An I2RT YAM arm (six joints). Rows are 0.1 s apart.
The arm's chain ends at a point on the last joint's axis. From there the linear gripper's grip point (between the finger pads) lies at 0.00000 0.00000 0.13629 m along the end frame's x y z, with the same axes.
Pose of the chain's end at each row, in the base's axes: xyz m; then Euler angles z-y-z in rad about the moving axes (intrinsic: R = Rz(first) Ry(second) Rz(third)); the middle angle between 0 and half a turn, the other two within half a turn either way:
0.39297, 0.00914, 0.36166, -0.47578, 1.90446, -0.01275
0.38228, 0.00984, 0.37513, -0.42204, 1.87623, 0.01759
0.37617, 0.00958, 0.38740, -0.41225, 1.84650, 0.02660
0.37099, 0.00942, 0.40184, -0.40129, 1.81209, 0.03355
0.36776, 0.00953, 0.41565, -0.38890, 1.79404, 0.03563
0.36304, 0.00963, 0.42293, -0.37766, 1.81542, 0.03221
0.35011, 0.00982, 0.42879, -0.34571, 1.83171, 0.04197
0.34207, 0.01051, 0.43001, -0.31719, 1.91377, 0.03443
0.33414, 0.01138, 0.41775, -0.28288, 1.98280, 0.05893
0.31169, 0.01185, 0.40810, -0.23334, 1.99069, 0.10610
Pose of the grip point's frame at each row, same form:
0.50744, -0.04984, 0.31702, -0.47578, 1.90446, -0.01275
0.50086, -0.04340, 0.33415, -0.42204, 1.87623, 0.01759
0.49633, -0.04297, 0.35030, -0.41225, 1.84650, 0.02660
0.49282, -0.04227, 0.36927, -0.40129, 1.81209, 0.03355
0.49074, -0.04086, 0.38548, -0.38890, 1.79404, 0.03563
0.48595, -0.03913, 0.38992, -0.37766, 1.81542, 0.03221
0.47400, -0.03480, 0.39363, -0.34571, 1.83171, 0.04197
0.46402, -0.02952, 0.38418, -0.31719, 1.91377, 0.03443
0.45406, -0.02348, 0.36317, -0.28288, 1.98280, 0.05893
0.43277, -0.01693, 0.35254, -0.23334, 1.99069, 0.10610

